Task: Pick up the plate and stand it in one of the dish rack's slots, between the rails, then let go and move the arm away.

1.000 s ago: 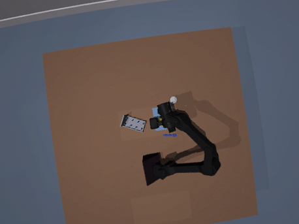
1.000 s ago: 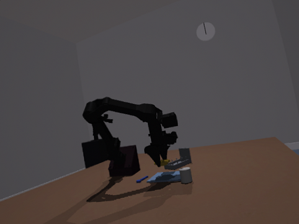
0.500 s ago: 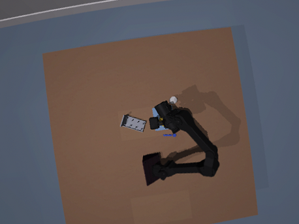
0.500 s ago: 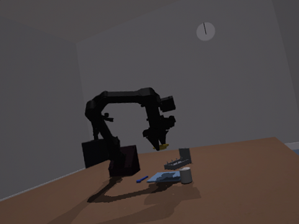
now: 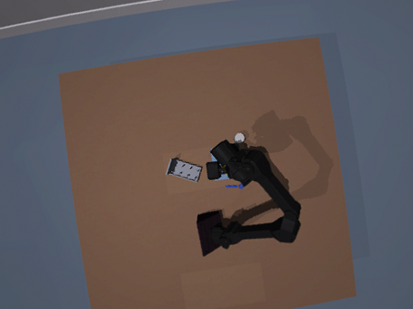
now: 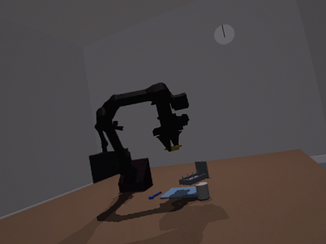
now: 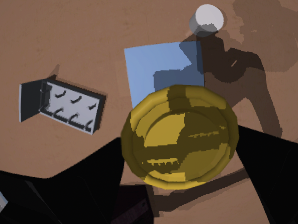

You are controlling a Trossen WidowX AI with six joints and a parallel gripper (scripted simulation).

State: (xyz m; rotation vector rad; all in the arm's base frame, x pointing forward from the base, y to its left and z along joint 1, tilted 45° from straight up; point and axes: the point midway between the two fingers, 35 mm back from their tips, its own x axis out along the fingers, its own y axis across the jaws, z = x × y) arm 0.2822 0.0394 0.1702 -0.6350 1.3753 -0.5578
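My gripper tip is now 190 mm to the right of the grey dish rack and 160 mm above it. Also, from my gripper tip: white cup (150 mm below, 110 mm ahead, 70 mm to the right); then light blue mat (180 mm below, 10 mm ahead); then yellow plate (10 mm above).
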